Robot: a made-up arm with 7 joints.
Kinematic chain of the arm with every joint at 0, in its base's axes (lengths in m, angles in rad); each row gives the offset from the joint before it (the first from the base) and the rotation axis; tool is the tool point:
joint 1: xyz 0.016 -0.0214 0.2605 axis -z
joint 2: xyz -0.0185 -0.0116 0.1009 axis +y
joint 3: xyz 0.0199 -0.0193 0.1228 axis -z
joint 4: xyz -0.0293 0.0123 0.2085 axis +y
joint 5: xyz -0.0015 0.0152 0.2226 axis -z
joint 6: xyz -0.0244 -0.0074 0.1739 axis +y
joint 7: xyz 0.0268 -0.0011 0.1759 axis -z
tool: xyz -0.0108 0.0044 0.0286
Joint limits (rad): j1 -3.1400..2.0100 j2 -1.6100..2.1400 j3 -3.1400..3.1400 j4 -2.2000..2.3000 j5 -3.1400..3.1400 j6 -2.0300..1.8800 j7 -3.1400..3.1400
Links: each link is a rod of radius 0.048 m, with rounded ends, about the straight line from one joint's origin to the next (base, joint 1, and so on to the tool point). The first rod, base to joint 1, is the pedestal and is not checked.
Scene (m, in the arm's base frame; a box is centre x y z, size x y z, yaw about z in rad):
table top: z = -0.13
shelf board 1: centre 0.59 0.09 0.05 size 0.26 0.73 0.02 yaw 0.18
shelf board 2: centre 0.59 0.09 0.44 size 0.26 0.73 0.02 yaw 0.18
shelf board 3: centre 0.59 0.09 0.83 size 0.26 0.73 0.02 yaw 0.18
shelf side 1: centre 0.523 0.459 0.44 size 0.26 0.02 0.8 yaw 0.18
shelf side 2: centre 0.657 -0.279 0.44 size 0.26 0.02 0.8 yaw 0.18
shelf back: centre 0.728 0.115 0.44 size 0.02 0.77 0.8 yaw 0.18
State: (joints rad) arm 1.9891 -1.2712 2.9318 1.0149 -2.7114 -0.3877 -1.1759
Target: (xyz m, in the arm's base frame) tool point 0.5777 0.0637 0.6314
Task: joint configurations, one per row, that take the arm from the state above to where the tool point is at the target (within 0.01 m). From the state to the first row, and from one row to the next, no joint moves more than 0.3 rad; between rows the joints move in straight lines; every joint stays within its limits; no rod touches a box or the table.
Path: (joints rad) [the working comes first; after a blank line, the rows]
Joints at the target: 2.0100 -1.4743 1.8980 -1.2788 -3.1275 0.9879 -1.2140
Straight joint move there: touches shelf board 3, shelf side 1.

1: 1.9921 -1.2397 2.9615 0.7588 -2.7058 -0.3168 -1.0329
2: 1.9951 -1.2083 2.9913 0.5028 -2.7001 -0.2459 -0.8899
3: 1.9981 -1.1768 3.0210 0.2467 -2.6945 -0.1750 -0.7469
4: 2.0010 -1.1454 3.0508 -0.0093 -2.6888 -0.1040 -0.6038
5: 2.0040 -1.1139 3.0805 -0.2654 -2.6832 -0.0331 -0.4608
6: 2.0070 -1.0825 3.1103 -0.5214 -2.6775 0.0378 -0.3178
7: 2.0100 -1.0510 3.1400 -0.7775 -2.6719 0.1087 -0.1748
8: 1.9655 -1.1548 2.9307 -0.9678 -2.7563 0.3665 -0.3864
9: 1.9210 -1.2586 2.7213 -1.1581 -2.8408 0.6243 -0.5981
10: 1.8765 -1.3625 2.5120 -1.3484 -2.9252 0.8822 -0.8097
11: 1.8320 -1.4663 2.3026 -1.5388 -3.0097 1.1400 -1.0214
12: 1.7875 -1.5701 2.0933 -1.7291 -3.0941 1.3978 -1.2330
13: 1.8988 -1.5222 1.9957 -1.5039 -3.1108 1.1929 -1.2235
14: 2.0100 -1.4743 1.8980 -1.2788 -3.1275 0.9879 -1.2140

